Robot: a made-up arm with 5 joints.
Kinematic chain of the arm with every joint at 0, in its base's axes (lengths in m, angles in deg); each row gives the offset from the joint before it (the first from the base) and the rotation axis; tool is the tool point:
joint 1: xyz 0 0 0.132 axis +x
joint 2: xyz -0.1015 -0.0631 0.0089 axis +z
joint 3: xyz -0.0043 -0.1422 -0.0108 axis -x
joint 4: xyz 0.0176 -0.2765 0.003 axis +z
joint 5: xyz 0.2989 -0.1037 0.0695 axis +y
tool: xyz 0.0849 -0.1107 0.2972
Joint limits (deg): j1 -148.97..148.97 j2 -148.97..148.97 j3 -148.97..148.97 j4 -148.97..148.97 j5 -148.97..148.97
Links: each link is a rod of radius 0.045 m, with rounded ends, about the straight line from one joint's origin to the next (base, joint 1, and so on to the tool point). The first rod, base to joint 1, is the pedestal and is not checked.
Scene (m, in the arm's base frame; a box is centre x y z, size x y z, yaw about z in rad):
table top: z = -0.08
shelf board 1: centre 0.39 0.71 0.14 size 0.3 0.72 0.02 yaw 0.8
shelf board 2: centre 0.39 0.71 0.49 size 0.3 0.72 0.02 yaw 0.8
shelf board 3: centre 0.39 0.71 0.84 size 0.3 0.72 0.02 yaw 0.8
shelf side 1: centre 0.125 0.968 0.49 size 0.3 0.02 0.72 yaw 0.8
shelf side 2: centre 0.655 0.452 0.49 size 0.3 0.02 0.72 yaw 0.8
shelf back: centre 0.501 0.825 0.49 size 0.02 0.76 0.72 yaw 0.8
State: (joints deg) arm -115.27 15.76 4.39 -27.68 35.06
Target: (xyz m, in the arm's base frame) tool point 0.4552 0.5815 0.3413
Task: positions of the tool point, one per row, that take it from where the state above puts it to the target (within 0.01 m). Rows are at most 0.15 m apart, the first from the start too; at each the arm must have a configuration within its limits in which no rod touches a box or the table.
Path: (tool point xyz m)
1: 0.4576 0.5631 0.6995
2: 0.4074 0.5092 0.7044
3: 0.3528 0.4543 0.6994
4: 0.2954 0.4011 0.6848
5: 0.3031 0.4141 0.5610
6: 0.2944 0.4101 0.4450
7: 0.2719 0.3927 0.3413
8: 0.3240 0.4328 0.3479
9: 0.3726 0.4785 0.3506
10: 0.4167 0.5287 0.3486
11: 0.4552 0.5815 0.3413

